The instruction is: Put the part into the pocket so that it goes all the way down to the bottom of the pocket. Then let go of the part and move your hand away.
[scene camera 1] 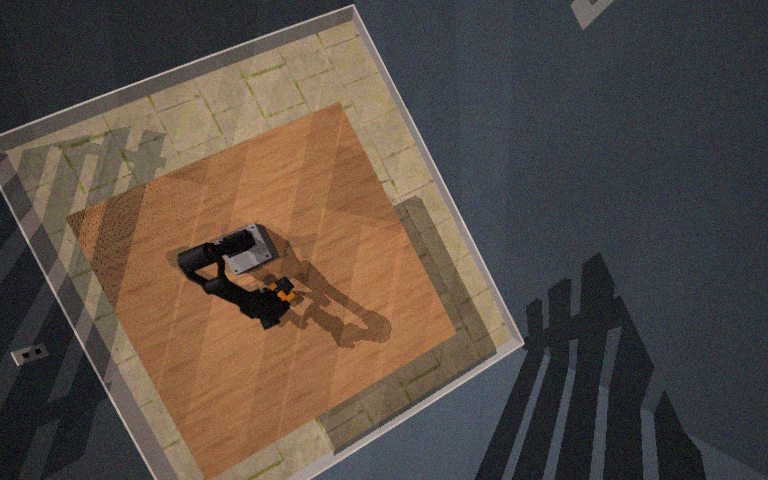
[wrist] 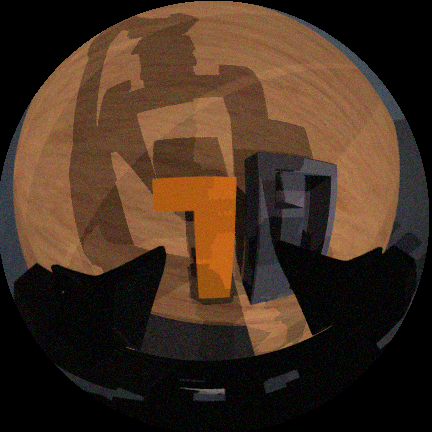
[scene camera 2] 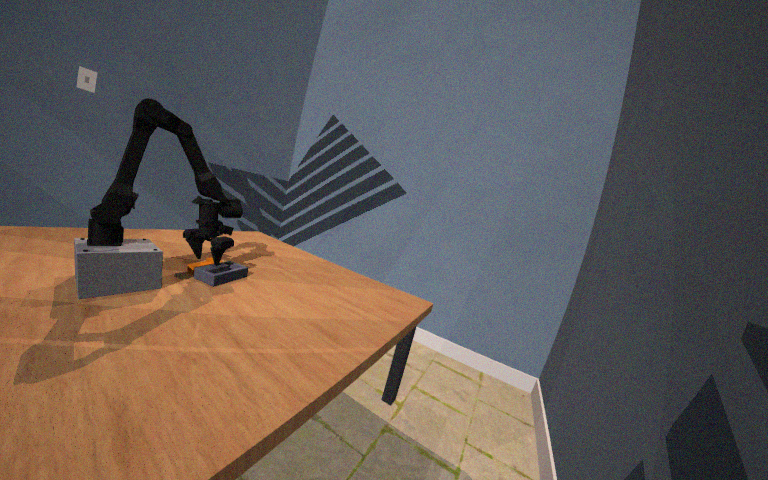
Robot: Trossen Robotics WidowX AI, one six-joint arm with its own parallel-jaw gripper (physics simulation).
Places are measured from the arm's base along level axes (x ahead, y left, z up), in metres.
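Pixels of known places: gripper, between the fingertips: (scene camera 1: pixel 278 294) (wrist: pixel 221 249) (scene camera 2: pixel 207 262); arm's base, origin of its link: (scene camera 1: pixel 245 241) (scene camera 2: pixel 104 243).
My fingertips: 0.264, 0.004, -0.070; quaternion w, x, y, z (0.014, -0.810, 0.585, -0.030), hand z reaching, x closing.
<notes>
Ahead of a thing's pixels: the offset from my fingertips to its top centre, as dx, dy, dz. Level surfaces: height alone.
The orange L-shaped part @(-0.007, +0.019, -0.004) (scene camera 1: pixel 287 296) (scene camera 2: pixel 198 266) (wrist: pixel 215 235) lies flat on the table, its short arm pointing left in the wrist view. The dark blue-grey block @(+0.025, -0.068, +0.002) (scene camera 2: pixel 212 277) (wrist: pixel 267 287) with the pocket lies just right of the part there, with a narrow gap between them. My gripper (scene camera 2: pixel 207 260) (wrist: pixel 221 249) is open and empty, low above the part. In the wrist view its fingertips stand on either side of the part's long leg, and the right finger covers some of the block. The pocket's lower end is hidden behind that finger. In scene camera 1 the arm hides most of the block.
The grey base box (scene camera 1: pixel 246 260) (scene camera 2: pixel 118 270) under the arm stands on the wooden table @(dz -0.034) (scene camera 1: pixel 317 186) (scene camera 2: pixel 271 333) near the part and the block. A table corner juts out at the right in scene camera 2. Shadows of the arm cross the table.
</notes>
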